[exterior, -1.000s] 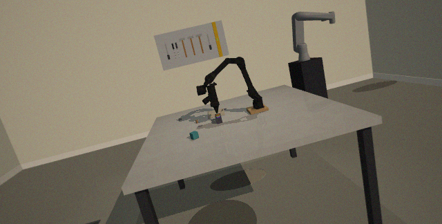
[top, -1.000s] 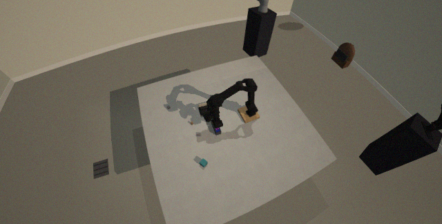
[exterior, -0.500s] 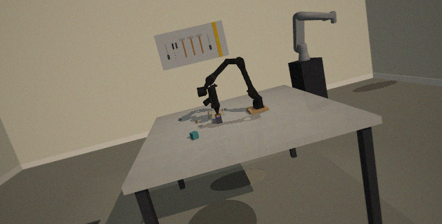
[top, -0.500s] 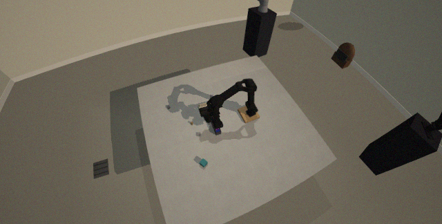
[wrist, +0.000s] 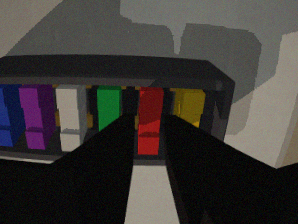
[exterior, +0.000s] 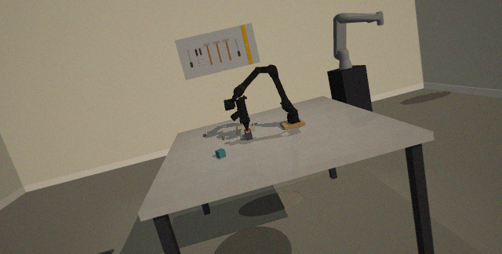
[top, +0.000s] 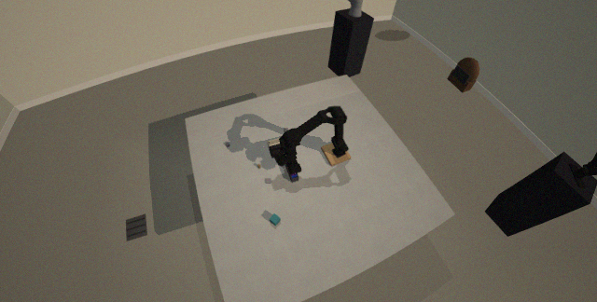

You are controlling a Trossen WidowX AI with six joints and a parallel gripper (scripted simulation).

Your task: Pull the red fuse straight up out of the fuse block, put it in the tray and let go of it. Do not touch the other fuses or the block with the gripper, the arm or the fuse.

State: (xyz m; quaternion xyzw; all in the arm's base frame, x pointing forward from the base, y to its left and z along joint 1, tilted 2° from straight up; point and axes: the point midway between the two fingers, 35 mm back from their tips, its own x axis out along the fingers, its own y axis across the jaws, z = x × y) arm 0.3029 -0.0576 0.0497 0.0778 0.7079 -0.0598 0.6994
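My gripper tip is now 2 cm above the red fuse. The rest, counted from my gripper tip: teal cube 22 cm to the left, 22 cm ahead, 2 cm below; then tray 16 cm to the right, 4 cm below, 2 cm behind.
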